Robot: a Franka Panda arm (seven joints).
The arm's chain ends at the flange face. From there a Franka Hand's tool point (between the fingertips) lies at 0.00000 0.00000 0.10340 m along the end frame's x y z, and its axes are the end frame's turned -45 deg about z.
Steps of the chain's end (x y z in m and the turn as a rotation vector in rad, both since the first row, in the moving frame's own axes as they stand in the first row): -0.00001 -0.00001 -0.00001 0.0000 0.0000 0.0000; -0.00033 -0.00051 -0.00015 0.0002 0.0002 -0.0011; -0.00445 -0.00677 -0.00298 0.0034 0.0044 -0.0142; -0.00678 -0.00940 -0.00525 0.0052 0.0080 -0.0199; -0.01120 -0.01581 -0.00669 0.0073 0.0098 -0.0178; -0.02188 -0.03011 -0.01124 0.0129 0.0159 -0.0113; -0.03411 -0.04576 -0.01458 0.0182 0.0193 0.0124
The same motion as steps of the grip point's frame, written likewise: 0.00000 -0.00001 -0.00001 0.0000 0.0000 0.0000; 0.00016 -0.00059 -0.00015 0.0000 0.0003 -0.0011; 0.00221 -0.00786 -0.00298 -0.0007 0.0055 -0.0142; 0.00282 -0.01125 -0.00525 -0.0020 0.0093 -0.0199; 0.00451 -0.01893 -0.00670 -0.0018 0.0121 -0.0178; 0.00793 -0.03656 -0.01126 -0.0021 0.0204 -0.0113; 0.01098 -0.05638 -0.01462 -0.0008 0.0265 0.0124
